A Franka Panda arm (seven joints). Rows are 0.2 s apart.
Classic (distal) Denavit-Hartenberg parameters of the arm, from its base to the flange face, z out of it. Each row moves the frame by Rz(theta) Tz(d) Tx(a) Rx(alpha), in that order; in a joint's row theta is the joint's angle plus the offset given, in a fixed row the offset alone. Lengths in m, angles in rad.
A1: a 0; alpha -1.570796; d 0.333; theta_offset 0
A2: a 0; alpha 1.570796; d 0; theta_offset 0
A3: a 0.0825; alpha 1.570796; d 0.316; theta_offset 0
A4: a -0.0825; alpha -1.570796; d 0; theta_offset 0
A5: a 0; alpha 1.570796; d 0.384; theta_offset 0
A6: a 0.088; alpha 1.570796; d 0; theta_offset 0
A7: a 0; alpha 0; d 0.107; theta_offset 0
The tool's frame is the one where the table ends.
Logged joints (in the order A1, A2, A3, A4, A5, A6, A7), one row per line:
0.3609 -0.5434 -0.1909 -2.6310 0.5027 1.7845 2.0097
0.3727 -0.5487 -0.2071 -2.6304 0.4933 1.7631 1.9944
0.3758 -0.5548 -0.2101 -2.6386 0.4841 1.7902 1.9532
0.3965 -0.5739 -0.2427 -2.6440 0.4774 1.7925 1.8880
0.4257 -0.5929 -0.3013 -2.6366 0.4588 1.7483 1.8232
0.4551 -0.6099 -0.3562 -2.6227 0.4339 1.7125 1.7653
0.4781 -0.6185 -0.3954 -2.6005 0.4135 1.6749 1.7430
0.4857 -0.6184 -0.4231 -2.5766 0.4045 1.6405 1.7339
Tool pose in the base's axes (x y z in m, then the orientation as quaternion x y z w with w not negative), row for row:
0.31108 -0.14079 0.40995 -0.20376 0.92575 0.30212 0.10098
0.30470 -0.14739 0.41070 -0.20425 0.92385 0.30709 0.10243
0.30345 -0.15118 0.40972 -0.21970 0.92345 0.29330 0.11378
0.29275 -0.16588 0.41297 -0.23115 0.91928 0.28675 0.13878
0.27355 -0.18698 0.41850 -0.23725 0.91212 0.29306 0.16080
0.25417 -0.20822 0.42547 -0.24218 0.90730 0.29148 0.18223
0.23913 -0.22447 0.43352 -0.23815 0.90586 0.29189 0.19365
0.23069 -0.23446 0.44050 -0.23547 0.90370 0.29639 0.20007
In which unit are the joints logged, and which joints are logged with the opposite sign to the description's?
The joints are logged in radians. Opposite sign: A1.
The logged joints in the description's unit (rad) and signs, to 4 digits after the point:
-0.3609 -0.5434 -0.1909 -2.6310 0.5027 1.7845 2.0097
-0.3727 -0.5487 -0.2071 -2.6304 0.4933 1.7631 1.9944
-0.3758 -0.5548 -0.2101 -2.6386 0.4841 1.7902 1.9532
-0.3965 -0.5739 -0.2427 -2.6440 0.4774 1.7925 1.8880
-0.4257 -0.5929 -0.3013 -2.6366 0.4588 1.7483 1.8232
-0.4551 -0.6099 -0.3562 -2.6227 0.4339 1.7125 1.7653
-0.4781 -0.6185 -0.3954 -2.6005 0.4135 1.6749 1.7430
-0.4857 -0.6184 -0.4231 -2.5766 0.4045 1.6405 1.7339

